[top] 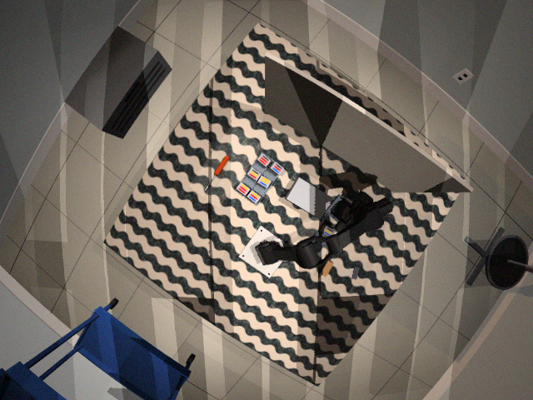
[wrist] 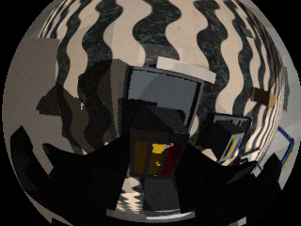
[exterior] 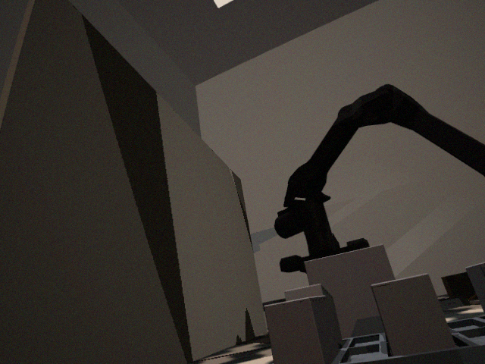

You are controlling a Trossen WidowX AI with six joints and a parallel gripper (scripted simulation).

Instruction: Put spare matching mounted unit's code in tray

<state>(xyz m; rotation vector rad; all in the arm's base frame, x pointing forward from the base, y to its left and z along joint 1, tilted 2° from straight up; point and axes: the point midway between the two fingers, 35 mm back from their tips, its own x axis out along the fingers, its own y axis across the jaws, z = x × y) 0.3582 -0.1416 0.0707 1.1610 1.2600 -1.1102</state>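
Right now my gripper tip is 4 cm above the grey tray and 1 cm past it. From my gripper tip the other things lie so: spare unit: 2 cm above; then grey mounted unit: 18 cm to the left, 8 cm behind; then large grey panel: 22 cm to the left, 18 cm above, 16 cm ahead.
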